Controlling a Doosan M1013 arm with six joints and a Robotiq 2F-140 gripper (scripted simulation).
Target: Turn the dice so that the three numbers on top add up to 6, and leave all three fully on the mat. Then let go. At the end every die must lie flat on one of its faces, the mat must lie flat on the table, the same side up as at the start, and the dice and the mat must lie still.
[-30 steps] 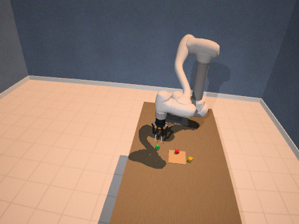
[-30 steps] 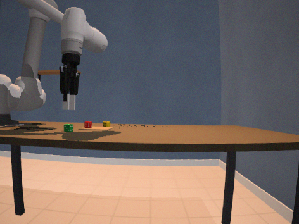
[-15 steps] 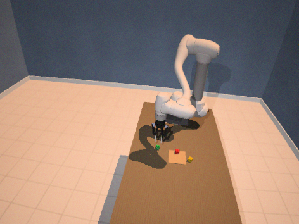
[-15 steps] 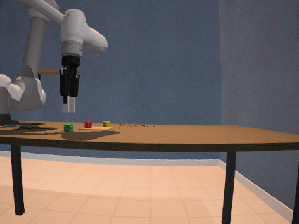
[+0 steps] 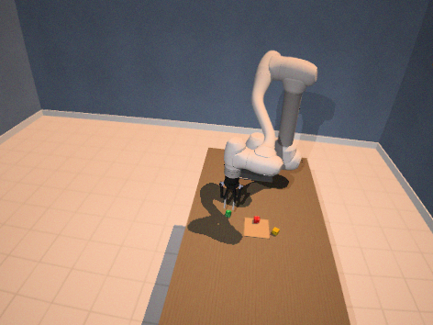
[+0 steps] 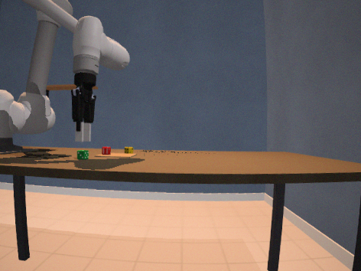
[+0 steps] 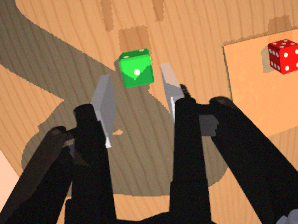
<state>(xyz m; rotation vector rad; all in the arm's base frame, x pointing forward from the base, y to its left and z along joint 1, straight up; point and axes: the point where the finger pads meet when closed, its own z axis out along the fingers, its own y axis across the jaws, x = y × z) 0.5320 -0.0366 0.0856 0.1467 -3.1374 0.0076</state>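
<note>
My gripper is now 8 cm above the green die. Round my hand: yellow die 28 cm to the left, 8 cm below, 4 cm ahead; then red die 17 cm to the left, 7 cm below; then tan mat 18 cm to the left, 9 cm below, 4 cm ahead.
</note>
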